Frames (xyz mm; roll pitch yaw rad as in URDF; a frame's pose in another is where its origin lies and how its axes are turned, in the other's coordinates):
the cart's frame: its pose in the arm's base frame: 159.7 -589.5 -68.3 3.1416 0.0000 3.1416
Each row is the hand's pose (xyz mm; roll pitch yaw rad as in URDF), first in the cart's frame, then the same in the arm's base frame.
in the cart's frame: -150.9 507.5 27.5 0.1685 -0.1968 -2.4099
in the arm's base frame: 310.6 -82.0 -95.8 -2.9731 0.1968 -0.7317
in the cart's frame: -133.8 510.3 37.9 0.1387 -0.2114 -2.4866
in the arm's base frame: 293.5 -79.2 -106.2 -3.0029 0.2114 -0.6550
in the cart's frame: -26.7 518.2 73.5 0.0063 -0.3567 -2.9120
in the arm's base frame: 186.4 -71.3 -141.8 -3.1353 0.3567 -0.2296
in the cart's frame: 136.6 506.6 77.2 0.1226 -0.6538 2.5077
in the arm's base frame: 23.1 -82.9 -145.5 -3.0190 0.6538 0.6339
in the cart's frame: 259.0 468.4 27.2 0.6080 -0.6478 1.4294
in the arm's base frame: -99.3 -121.1 -95.5 -2.5336 0.6478 1.7122
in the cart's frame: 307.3 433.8 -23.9 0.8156 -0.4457 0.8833
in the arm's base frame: -147.6 -155.7 -44.4 -2.3260 0.4457 2.2583
